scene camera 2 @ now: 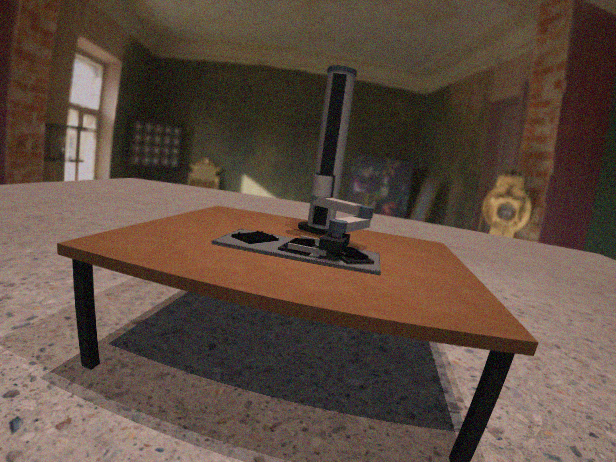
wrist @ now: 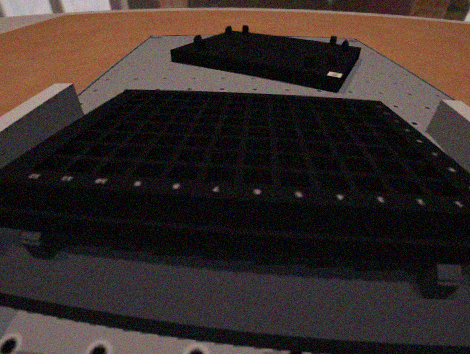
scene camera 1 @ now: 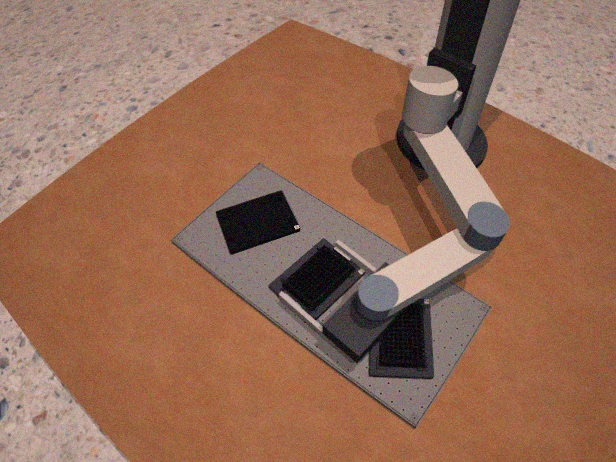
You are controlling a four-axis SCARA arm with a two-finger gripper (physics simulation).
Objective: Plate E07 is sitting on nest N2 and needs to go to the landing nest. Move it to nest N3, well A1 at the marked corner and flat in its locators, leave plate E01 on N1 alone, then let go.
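Observation:
Plate E07 [scene camera 1: 320,277] [wrist: 225,145], black with many wells, sits level on nest N2 [scene camera 1: 274,286] [wrist: 240,297] in the middle of the board. My gripper [scene camera 1: 308,269] [wrist: 250,109] is open, with one pale finger along each short side of the plate and nothing gripped. In the wrist view narrow gaps beside the plate are hard to judge. Nest N3 [scene camera 1: 257,220] [scene camera 2: 255,237] [wrist: 275,55] is bare, turned relative to N2, with upright locators and a white corner mark [scene camera 1: 296,227] [wrist: 334,75]. Plate E01 [scene camera 1: 406,340] sits on nest N1 [scene camera 1: 400,374], partly hidden by the arm.
The grey perforated board [scene camera 1: 240,277] [scene camera 2: 370,268] carries all three nests and lies on the brown table [scene camera 1: 175,350] [scene camera 2: 425,290]. The arm [scene camera 1: 430,265] reaches over N1 from the column [scene camera 1: 480,95] [scene camera 2: 342,130] behind the board. The dark gripper body [scene camera 1: 355,332] is between N2 and N1.

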